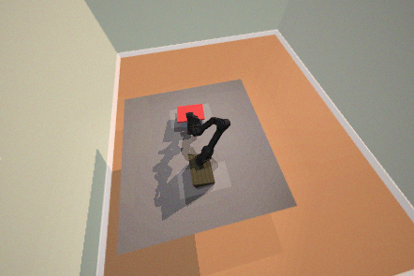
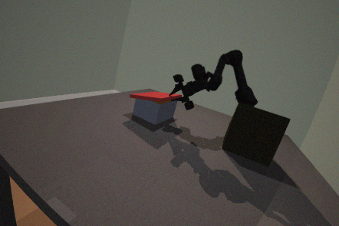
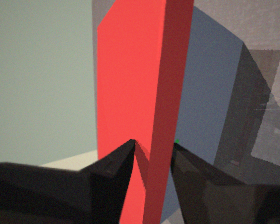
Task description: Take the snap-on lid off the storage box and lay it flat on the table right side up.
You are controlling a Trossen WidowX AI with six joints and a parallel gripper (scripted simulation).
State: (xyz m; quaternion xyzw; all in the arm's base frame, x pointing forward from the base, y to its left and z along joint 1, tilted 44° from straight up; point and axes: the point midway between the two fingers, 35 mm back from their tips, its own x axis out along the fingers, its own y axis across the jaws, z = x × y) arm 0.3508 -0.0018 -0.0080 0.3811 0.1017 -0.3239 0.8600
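My gripper tip is now 80 mm short of the red lid, 10 mm to the left of it and 10 mm above it. The rest, counted from my gripper tip: blue storage box 80 mm below, 70 mm ahead.
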